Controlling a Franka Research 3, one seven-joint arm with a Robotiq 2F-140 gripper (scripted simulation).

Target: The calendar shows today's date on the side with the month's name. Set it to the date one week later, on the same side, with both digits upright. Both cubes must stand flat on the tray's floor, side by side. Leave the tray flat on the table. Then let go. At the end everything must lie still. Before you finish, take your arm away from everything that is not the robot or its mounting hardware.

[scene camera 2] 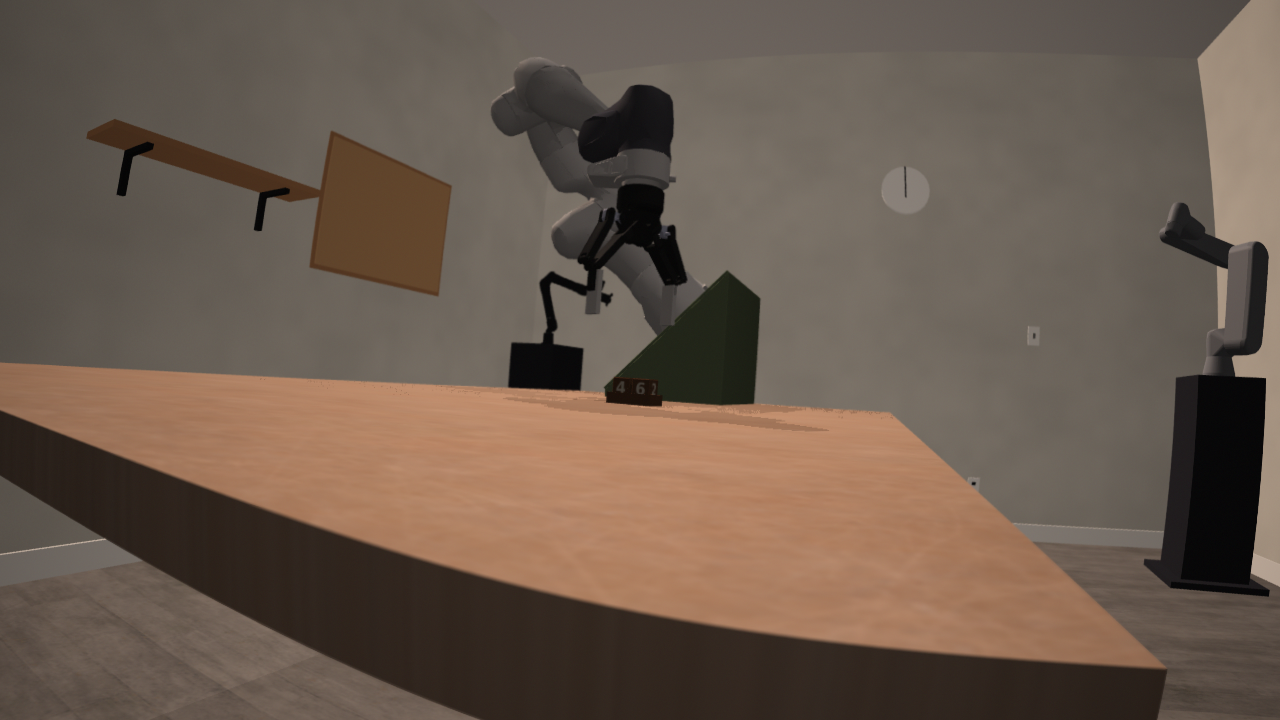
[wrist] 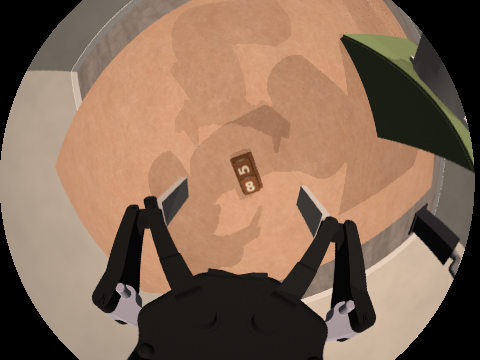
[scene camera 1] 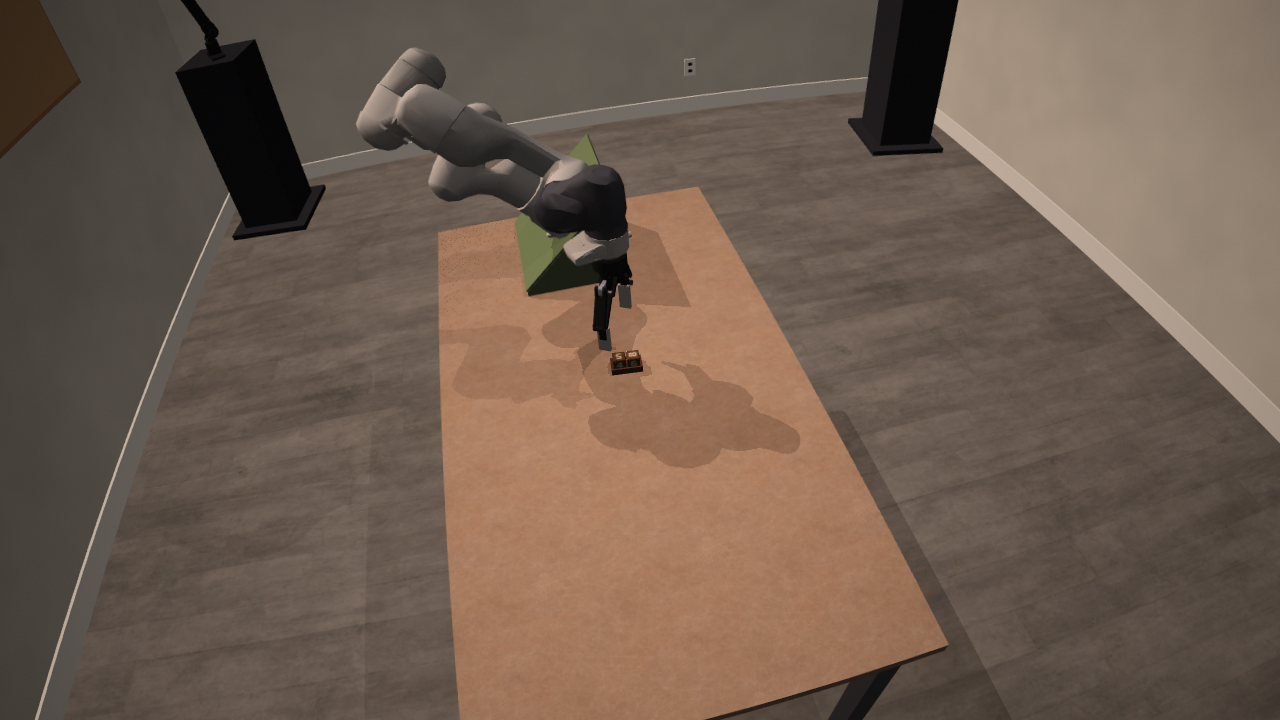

Labels:
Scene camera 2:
gripper: 631, 319
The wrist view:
gripper: 243, 191
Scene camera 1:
gripper: 616, 327

